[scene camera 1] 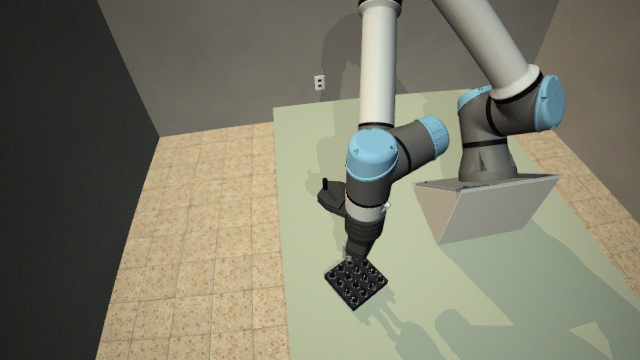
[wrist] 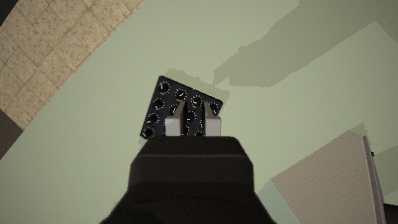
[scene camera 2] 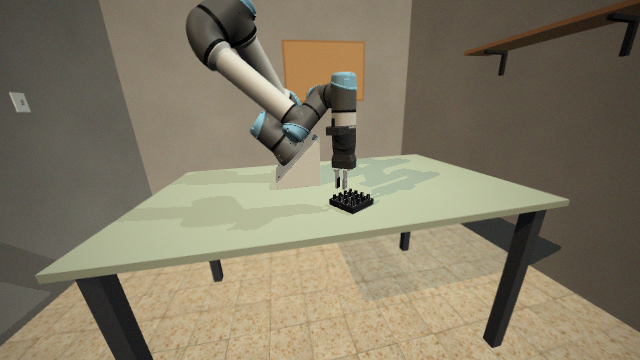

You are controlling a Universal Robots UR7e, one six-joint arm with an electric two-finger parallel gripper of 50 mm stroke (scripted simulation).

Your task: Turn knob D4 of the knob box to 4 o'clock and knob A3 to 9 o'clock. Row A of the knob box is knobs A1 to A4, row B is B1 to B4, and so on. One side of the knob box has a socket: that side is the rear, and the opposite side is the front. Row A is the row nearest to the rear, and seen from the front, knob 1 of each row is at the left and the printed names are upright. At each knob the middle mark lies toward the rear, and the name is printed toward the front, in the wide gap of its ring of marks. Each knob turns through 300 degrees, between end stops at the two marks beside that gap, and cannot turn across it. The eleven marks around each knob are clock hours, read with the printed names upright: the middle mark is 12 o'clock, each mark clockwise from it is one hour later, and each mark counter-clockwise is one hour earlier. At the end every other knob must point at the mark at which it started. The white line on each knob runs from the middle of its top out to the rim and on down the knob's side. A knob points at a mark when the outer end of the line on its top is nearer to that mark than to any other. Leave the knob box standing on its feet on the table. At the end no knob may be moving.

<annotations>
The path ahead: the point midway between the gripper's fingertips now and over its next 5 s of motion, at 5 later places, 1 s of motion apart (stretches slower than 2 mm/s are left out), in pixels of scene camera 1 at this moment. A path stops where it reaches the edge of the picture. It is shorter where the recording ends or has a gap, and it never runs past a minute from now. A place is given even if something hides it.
My gripper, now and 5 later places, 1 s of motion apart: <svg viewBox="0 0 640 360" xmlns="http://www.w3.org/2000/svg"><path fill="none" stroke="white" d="M349 254L353 261L363 268L378 268L383 266L382 272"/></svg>
</annotations>
